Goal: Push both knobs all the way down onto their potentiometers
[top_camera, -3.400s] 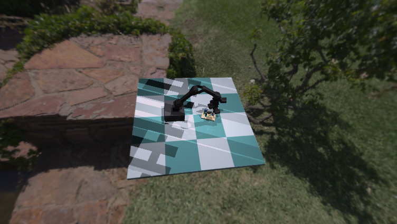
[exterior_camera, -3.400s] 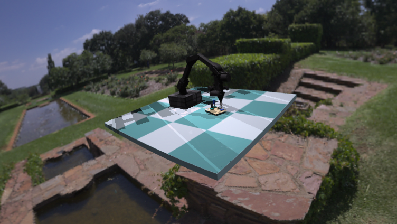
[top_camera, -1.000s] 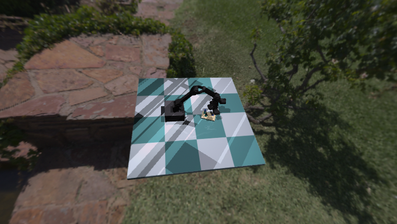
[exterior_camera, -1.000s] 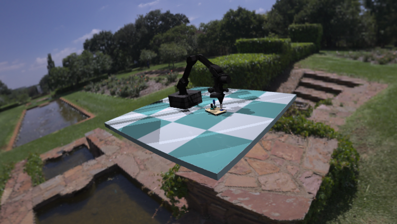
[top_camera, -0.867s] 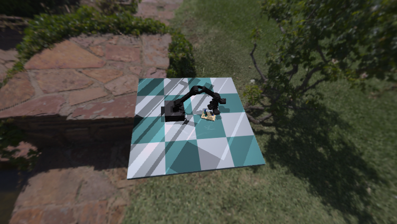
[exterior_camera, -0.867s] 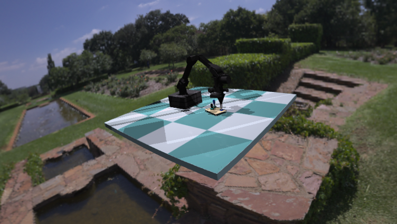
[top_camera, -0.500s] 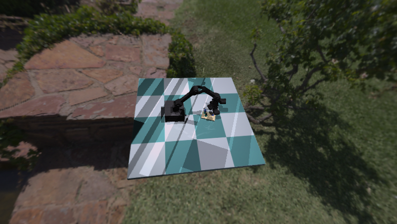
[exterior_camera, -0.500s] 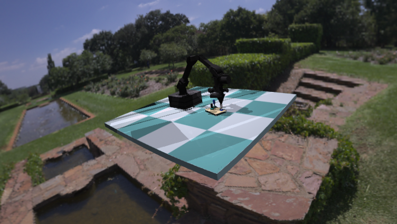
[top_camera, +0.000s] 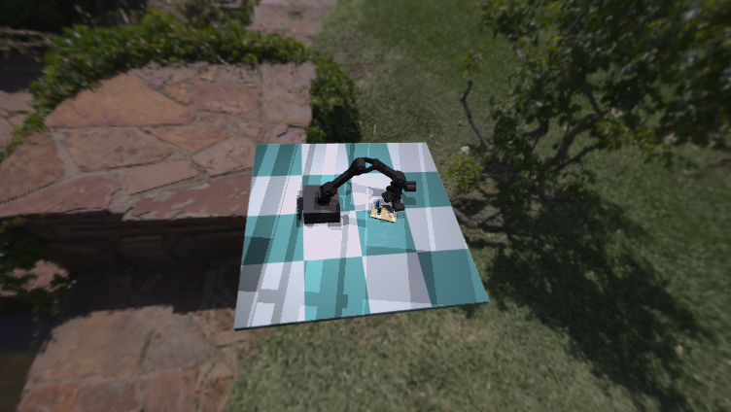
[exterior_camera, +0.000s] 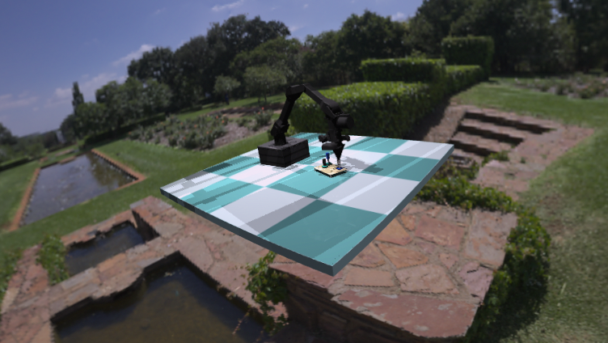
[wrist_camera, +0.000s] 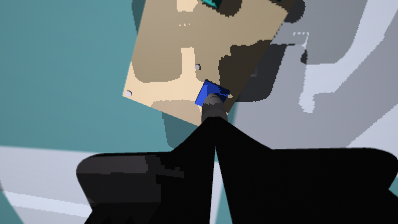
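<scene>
Now: gripper tip 3 cm above the blue potentiometer.
</scene>
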